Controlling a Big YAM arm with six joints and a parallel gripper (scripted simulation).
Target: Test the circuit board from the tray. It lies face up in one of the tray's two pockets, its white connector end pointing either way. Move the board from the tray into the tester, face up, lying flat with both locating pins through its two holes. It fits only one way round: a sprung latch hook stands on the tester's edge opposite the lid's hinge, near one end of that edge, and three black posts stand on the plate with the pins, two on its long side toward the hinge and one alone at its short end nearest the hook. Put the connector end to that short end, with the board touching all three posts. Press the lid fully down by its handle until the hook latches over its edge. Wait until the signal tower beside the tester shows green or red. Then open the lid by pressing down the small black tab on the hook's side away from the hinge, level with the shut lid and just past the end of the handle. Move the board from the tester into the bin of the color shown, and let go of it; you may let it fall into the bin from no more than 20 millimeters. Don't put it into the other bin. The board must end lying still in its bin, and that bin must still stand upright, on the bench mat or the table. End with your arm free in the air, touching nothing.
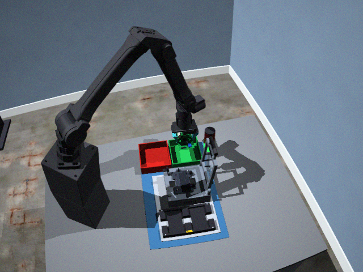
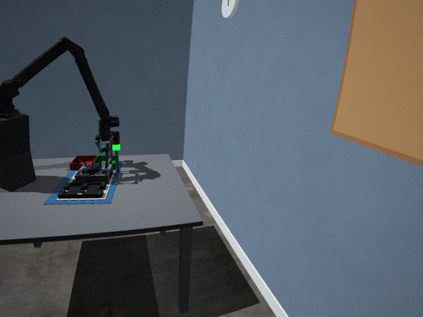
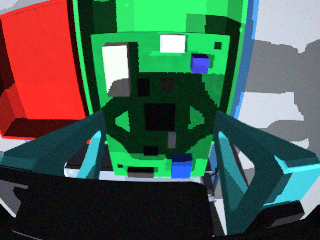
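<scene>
My hand is right at the green circuit board. The rest, counted from my hand: red bin 150 mm behind, 100 mm below, 10 mm to the left; then black latch hook 140 mm to the right, 110 mm behind, 30 mm below; then green bin 100 mm below.
</scene>
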